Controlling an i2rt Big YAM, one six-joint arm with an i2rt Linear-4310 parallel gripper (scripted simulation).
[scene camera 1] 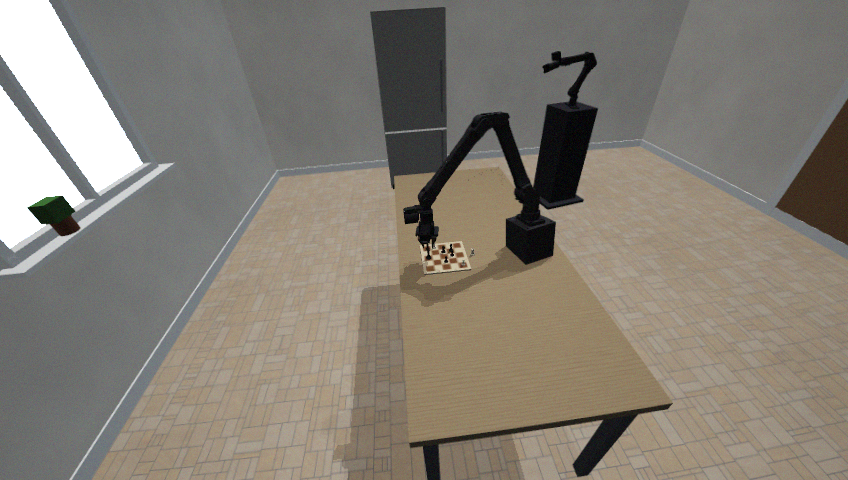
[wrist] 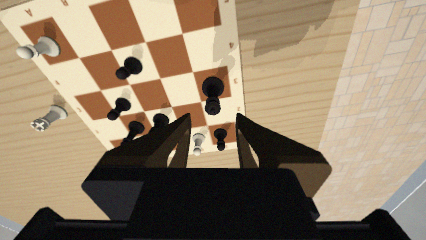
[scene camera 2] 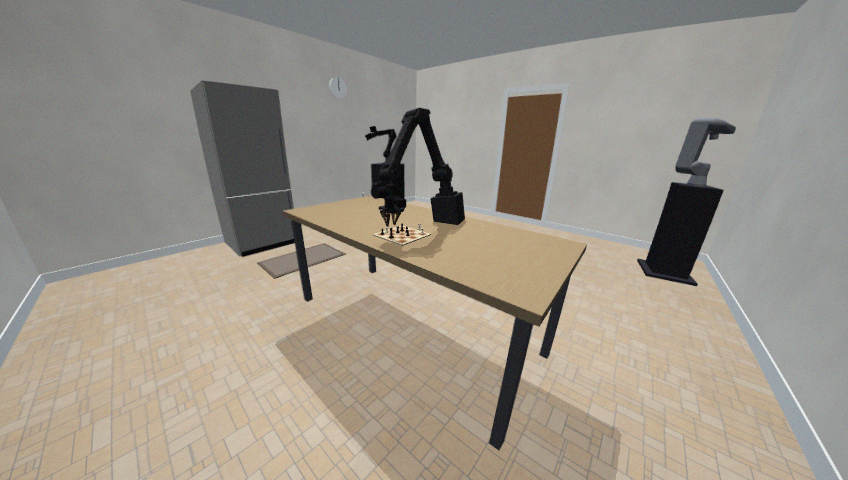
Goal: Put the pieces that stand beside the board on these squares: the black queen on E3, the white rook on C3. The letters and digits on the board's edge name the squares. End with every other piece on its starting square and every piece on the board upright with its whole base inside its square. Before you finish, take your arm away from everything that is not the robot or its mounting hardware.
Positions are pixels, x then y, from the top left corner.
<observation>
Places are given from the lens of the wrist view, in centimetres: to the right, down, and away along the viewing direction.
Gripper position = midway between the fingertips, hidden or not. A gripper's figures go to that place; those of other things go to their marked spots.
gripper [wrist: 213,119]: 0, 0, 13
chessboard [wrist: 178,52]: -4, -7, 16
</observation>
